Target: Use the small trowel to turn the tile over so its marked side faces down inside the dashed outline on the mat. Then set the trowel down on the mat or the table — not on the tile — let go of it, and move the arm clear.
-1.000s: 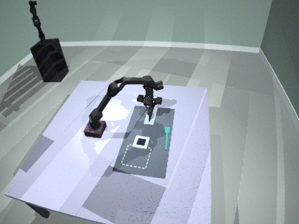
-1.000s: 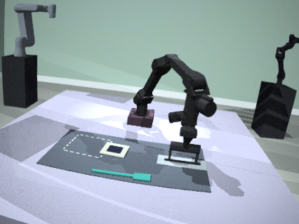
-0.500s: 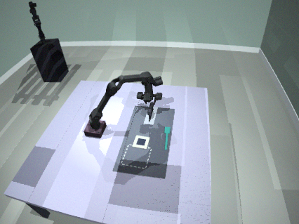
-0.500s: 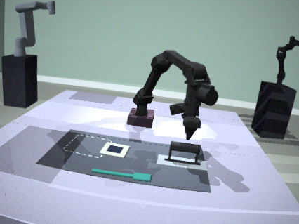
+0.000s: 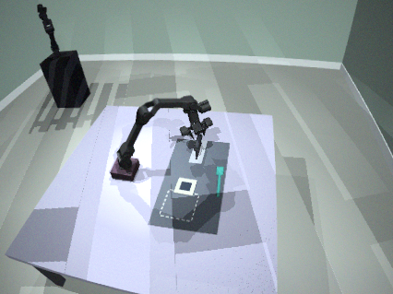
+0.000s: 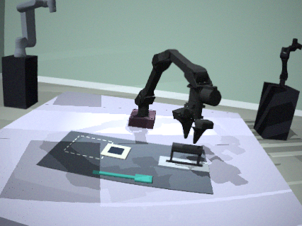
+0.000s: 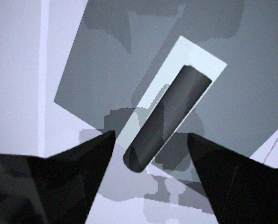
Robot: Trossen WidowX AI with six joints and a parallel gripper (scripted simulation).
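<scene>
My gripper tip is now 70 mm above the trowel, 30 mm to the left of it and 10 mm past it. Round my gripper tip: tile (290 mm to the right, 100 mm below, 50 mm behind); dark mat (230 mm to the right, 130 mm below, 10 mm behind); teal flat tool (210 mm to the right, 130 mm ahead, 100 mm below).
</scene>
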